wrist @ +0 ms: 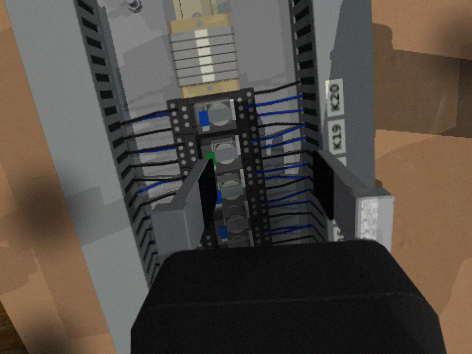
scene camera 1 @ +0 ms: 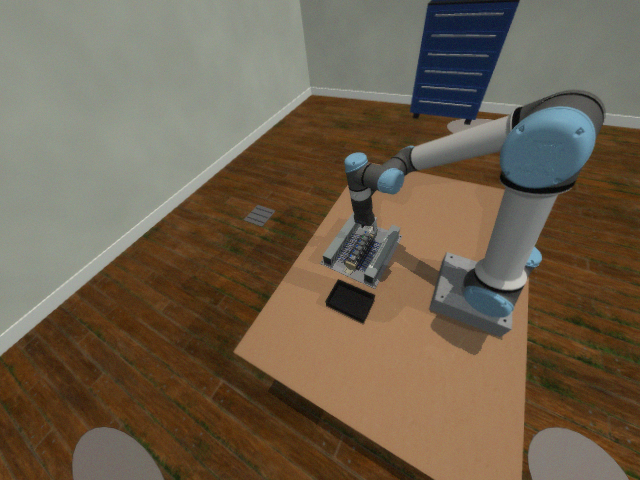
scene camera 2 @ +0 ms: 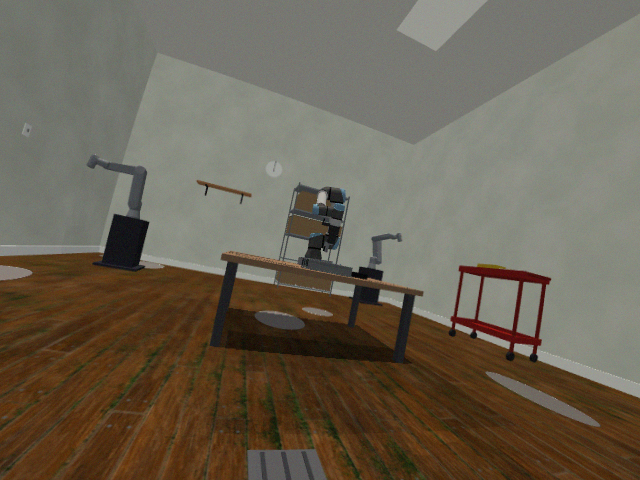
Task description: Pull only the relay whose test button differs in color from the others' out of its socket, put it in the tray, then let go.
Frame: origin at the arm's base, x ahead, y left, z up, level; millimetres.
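Where they show: gripper, fingertip midpoint: (wrist: 263, 175) (scene camera 1: 369, 228) (scene camera 2: 325, 251); arm's base at its link origin: (scene camera 2: 313, 258).
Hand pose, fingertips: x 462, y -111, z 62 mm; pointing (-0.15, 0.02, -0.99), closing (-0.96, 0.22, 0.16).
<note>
Things, the pixels of their centre, and the offset from my fingertips. Level surfaces: height alone.
- relay with the green test button, body centre: (wrist: 220, 151) 18 mm ahead, 1 mm right, 88 mm down
- black tray at the middle of its body: (scene camera 1: 350, 300) (scene camera 2: 356, 274) 2 mm back, 287 mm left, 118 mm down
- grey terminal block at the middle of its body: (wrist: 204, 54) 5 mm ahead, 74 mm right, 107 mm down
- wooden table at its surface level: 135 mm down
The relay with the green test button (wrist: 226, 152) is seated second in the row, near the K19 label. The relay above it (wrist: 218, 113), by K20, has a blue button, and so do the relays below it (wrist: 231, 189) (wrist: 237, 223). My gripper (scene camera 1: 368, 227) (wrist: 263, 175) is open and empty above the panel. In the wrist view its left finger overlaps the left side of the relay row just below the green button, and its right finger overlaps the right wire duct. The lower relays are partly hidden by the gripper. The black tray (scene camera 1: 350, 301) (scene camera 2: 360, 275) is empty.
Raised grey wire ducts (scene camera 1: 339, 242) (scene camera 1: 383, 253) flank the relay row, with black and blue wires running to it. A grey terminal block (wrist: 204, 55) sits on the rail past the K20 relay. The panel and tray are on the wooden table (scene camera 1: 413, 372) (scene camera 2: 289, 267).
</note>
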